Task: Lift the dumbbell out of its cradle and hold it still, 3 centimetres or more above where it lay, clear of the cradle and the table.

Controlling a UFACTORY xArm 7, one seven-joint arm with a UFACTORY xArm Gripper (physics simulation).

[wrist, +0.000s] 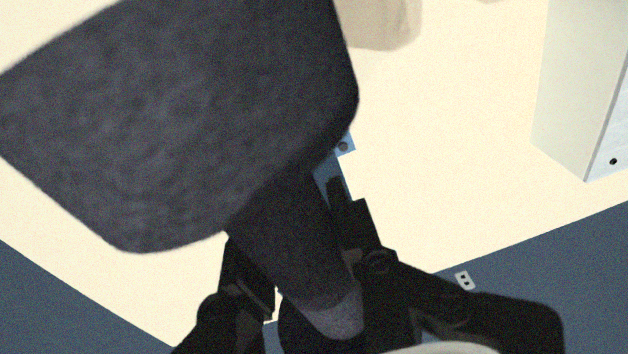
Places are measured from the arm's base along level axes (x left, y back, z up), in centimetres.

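Pixels of known places: gripper, fingertip midpoint: (297,213).
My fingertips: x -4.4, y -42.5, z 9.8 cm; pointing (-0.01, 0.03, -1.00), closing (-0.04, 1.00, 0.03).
Observation:
Ahead of a thing's pixels: the offset from my fingertips to its top centre. "*": to the spot under its first point. Level surfaces: height alone.
The dark grey dumbbell {* dx -7.8, dy +0.5, dz +6.0 cm} (175,125) fills the upper left and middle of the wrist view, with its large near head at the upper left and its handle running down to the right. Its far end is partly hidden by the gripper at the bottom. My gripper (297,213) has one finger on each side of the handle, both against it, and is shut on the dumbbell. Part of the blue cradle {dx +0.2, dy -0.2, dz -0.2 cm} (326,170) shows behind the handle and head, with a small screw at its corner. The rest of the cradle is hidden, and the gap between it and the dumbbell cannot be told.
A pale box (570,90) with a brushed metal face stands on the cream table {dz -20.4 cm} (450,150) at the right. A brownish shadow lies on the table at the top. Dark blue floor shows beyond the table's edges, with a small white two-holed plate (461,274) at the lower right.

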